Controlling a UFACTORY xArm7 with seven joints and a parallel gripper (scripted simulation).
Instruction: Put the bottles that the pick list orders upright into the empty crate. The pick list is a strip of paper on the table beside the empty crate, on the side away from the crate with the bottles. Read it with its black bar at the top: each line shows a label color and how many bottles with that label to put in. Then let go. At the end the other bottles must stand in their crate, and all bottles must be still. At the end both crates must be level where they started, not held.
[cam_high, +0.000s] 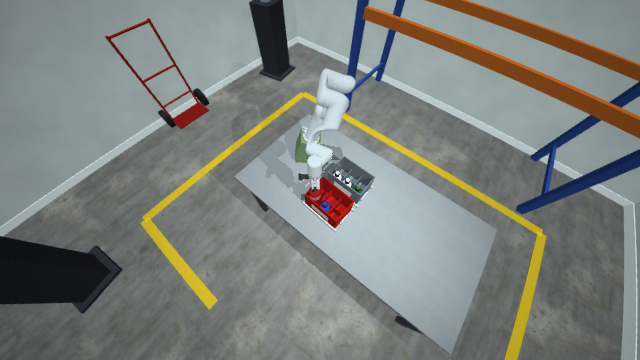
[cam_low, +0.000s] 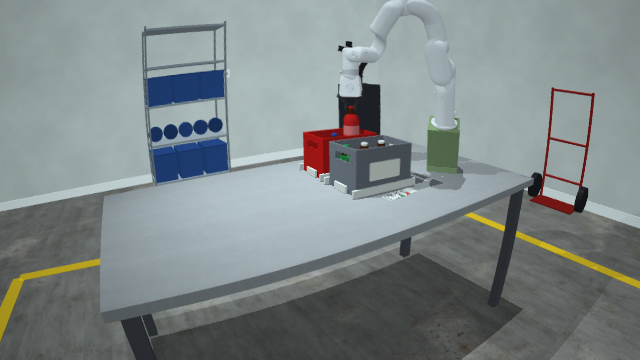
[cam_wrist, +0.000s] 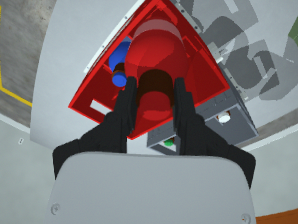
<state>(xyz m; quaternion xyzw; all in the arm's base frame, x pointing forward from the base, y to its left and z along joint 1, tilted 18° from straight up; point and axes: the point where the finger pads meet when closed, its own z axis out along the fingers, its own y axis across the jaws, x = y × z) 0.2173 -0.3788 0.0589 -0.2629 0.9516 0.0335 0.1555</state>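
My hand is 7 cm above the red bottle. The rest, counted from my hand: red crate (10 cm ahead, 2 cm to the left, 19 cm below); blue-capped bottle (9 cm ahead, 2 cm to the right, 19 cm below); white-label bottle (5 cm ahead, 23 cm to the left, 19 cm below).
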